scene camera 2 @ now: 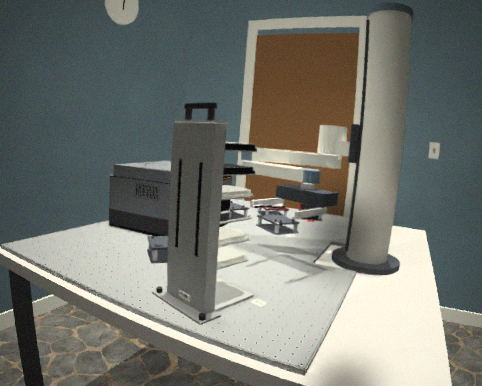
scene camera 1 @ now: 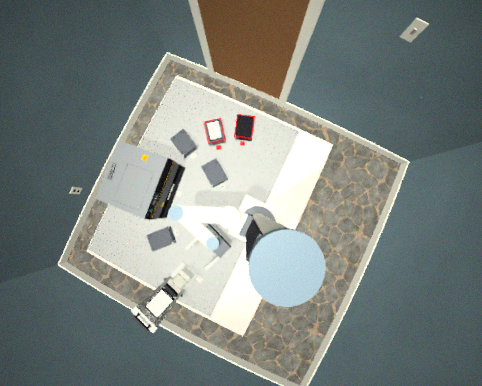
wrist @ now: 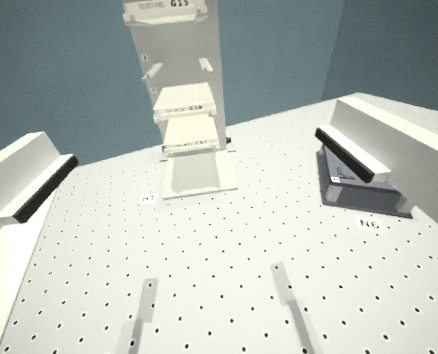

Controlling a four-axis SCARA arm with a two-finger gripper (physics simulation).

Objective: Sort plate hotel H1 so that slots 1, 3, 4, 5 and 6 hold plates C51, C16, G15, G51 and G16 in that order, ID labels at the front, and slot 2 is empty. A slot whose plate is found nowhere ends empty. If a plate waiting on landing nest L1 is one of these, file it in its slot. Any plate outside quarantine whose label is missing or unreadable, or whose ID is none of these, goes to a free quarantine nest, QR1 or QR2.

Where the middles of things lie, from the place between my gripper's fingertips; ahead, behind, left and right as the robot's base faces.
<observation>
Right now my hand is 50 mm short of the plate C16 (wrist: 188, 100), 220 mm to the right of it and 40 mm above it. From my hand the other things lie so: hotel H1 (scene camera 2: 193, 142) (70 mm ahead, 290 mm to the left, 10 mm above); then plate C51 (wrist: 189, 133) (50 mm ahead, 220 mm to the left, 90 mm below).
</observation>
